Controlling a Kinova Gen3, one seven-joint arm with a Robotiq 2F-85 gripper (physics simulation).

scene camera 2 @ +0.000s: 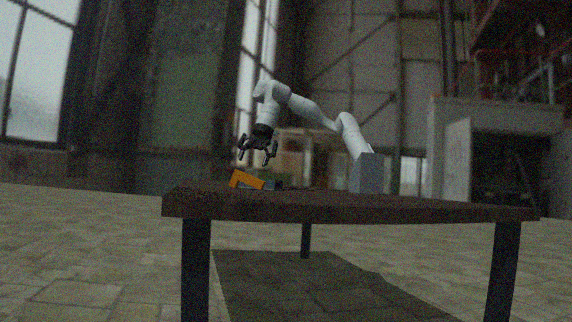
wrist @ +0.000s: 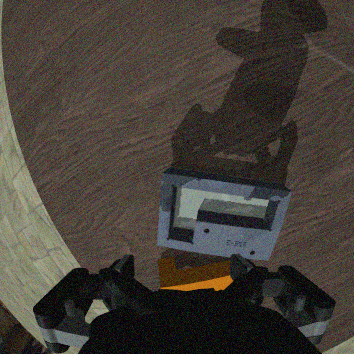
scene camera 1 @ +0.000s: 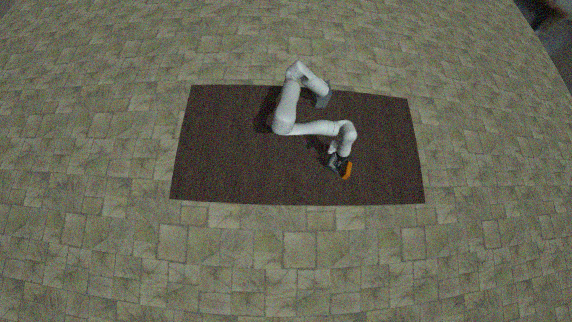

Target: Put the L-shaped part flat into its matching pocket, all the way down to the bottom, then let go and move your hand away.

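Pixels of known places: gripper, fingertip midpoint: [scene camera 2: 251, 163] [wrist: 182, 265]; arm's base at its link origin: [scene camera 2: 366, 163] [scene camera 1: 323, 91].
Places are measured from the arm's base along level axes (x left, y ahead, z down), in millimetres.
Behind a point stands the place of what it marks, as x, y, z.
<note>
The orange L-shaped part [scene camera 1: 347, 170] {208, 524, 75} [scene camera 2: 247, 180] {236, 517, 100} [wrist: 195, 283] {208, 513, 79} is outside the pocket. In the scene camera 2 view it stands on edge on the table, beside the pocket block. The grey-blue block [scene camera 2: 271, 185] {206, 430, 112} [wrist: 224, 245] {170, 467, 93} lies on the table; its L-shaped pocket [wrist: 190, 204] {120, 495, 124} holds no part, and its pale floor shows. My gripper [scene camera 2: 254, 159] {143, 500, 37} [wrist: 182, 265] {143, 500, 37} is open and empty, with its fingertips above the orange part and clear of it. In the wrist view the gripper body hides the part's lower portion. The scene camera 1 view is too small to show the fingers clearly.
The dark brown table [scene camera 1: 225, 150] {-617, 474, 129} [scene camera 2: 425, 207] {809, 186, 129} [wrist: 100, 150] {14, 587, 129} carries the block and the part. Its edge shows at the left of the wrist view, with tiled floor beyond. The grey arm base [scene camera 2: 366, 172] {47, 16, 40} stands at the right in the scene camera 2 view. Arm shadows cross the table and block.
</note>
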